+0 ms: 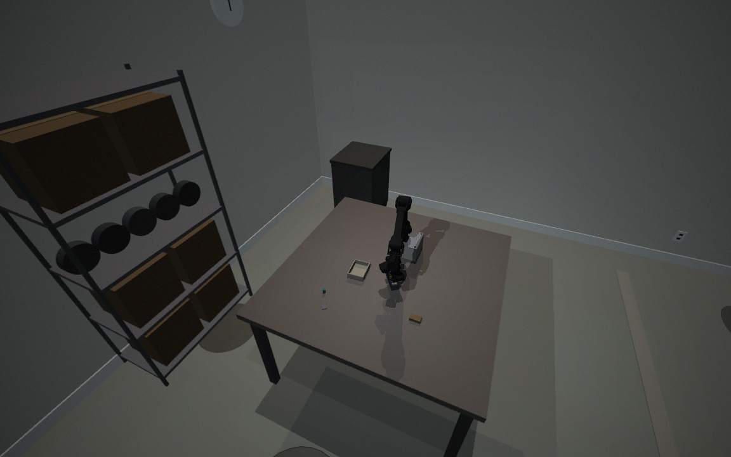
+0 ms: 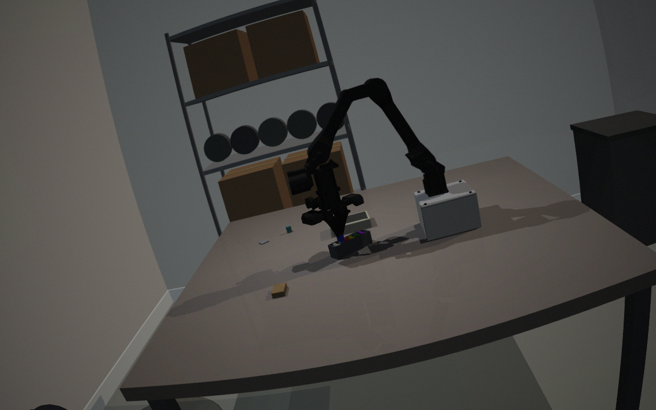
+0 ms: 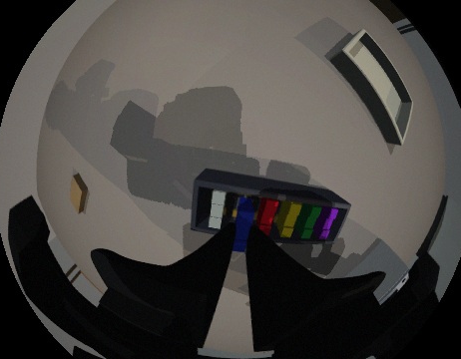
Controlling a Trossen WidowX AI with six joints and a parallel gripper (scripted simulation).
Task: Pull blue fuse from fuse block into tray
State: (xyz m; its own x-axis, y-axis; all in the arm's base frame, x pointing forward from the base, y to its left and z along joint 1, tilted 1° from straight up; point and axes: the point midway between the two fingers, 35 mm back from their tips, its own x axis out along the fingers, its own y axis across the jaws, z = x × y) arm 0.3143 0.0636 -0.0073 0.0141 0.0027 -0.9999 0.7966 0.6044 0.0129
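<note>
The yellow fuse lies 30 mm behind my gripper tip, 20 mm to the right of it and 30 mm below it. Round my gripper tip: blue fuse 10 mm below; purple fuse 60 mm behind, 50 mm to the right, 30 mm below; green fuse 40 mm behind, 30 mm to the right, 30 mm below.
</note>
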